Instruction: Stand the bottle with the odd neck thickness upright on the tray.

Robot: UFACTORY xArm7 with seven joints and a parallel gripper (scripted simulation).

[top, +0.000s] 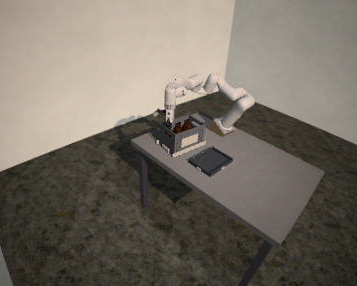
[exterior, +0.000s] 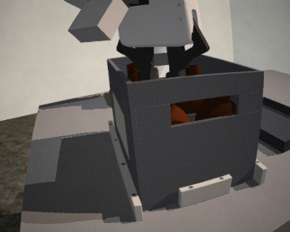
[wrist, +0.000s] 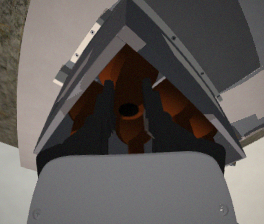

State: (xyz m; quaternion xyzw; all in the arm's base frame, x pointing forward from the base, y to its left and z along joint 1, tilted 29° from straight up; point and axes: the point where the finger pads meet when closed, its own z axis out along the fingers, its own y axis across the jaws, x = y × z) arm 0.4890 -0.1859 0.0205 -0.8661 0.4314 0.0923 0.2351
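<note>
My hand is 8 cm past the dark grey crate, 5 cm to the right of it and 7 cm above it. The rest, counted from my hand: dark flat tray (8 cm behind, 34 cm to the left, 15 cm below); glass bottle (18 cm behind, 2 cm to the left, 7 cm below).
</note>
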